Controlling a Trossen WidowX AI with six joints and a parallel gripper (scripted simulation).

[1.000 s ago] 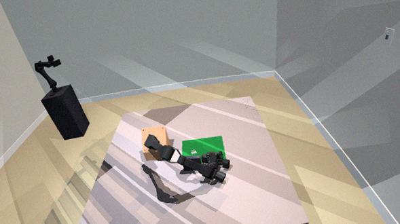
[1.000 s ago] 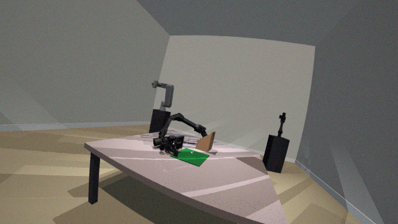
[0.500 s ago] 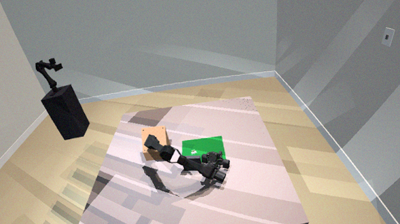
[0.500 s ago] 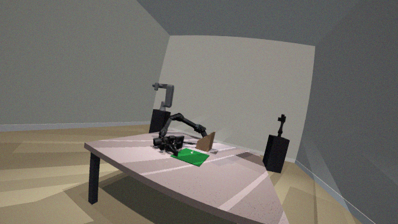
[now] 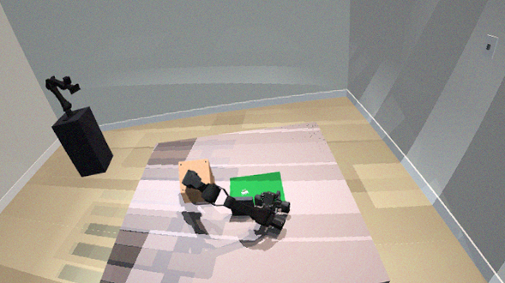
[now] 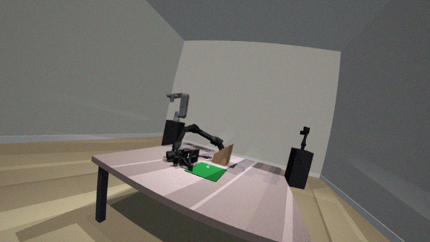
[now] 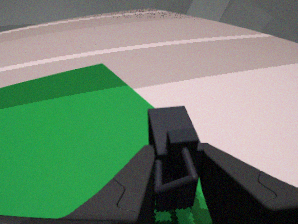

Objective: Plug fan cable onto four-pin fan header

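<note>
Now: the black fan plug 10 mm to the left of my gripper tip and 10 mm below it. From my gripper tip the other things lie so: white four-pin fan header 170 mm behind, 100 mm to the left, 30 mm below; green board 110 mm to the left, 100 mm behind, 50 mm below; black fan 190 mm behind, 40 mm to the right, 20 mm above.
</note>
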